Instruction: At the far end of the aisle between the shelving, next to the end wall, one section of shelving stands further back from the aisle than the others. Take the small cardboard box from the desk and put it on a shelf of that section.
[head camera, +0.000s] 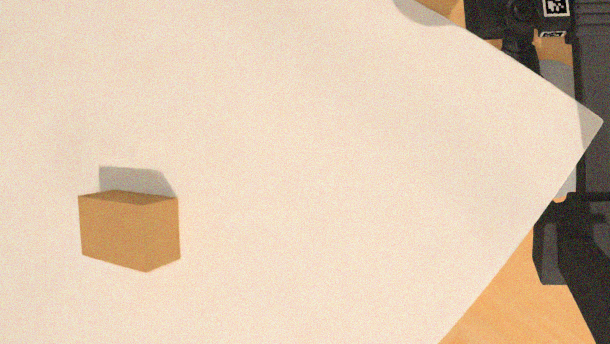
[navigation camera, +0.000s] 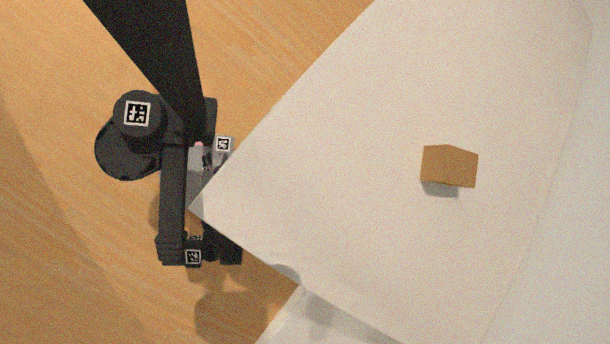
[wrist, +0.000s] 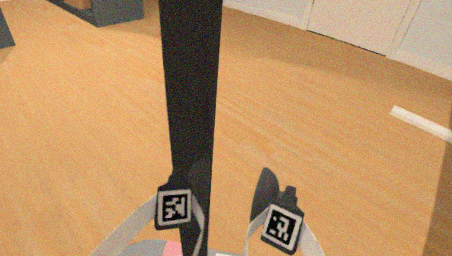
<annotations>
small cardboard box: head camera; navigation camera; not seen in the wrist view (out of frame)
same spot on small cardboard box: (navigation camera: 445, 164) = (head camera: 143, 237)
</annotations>
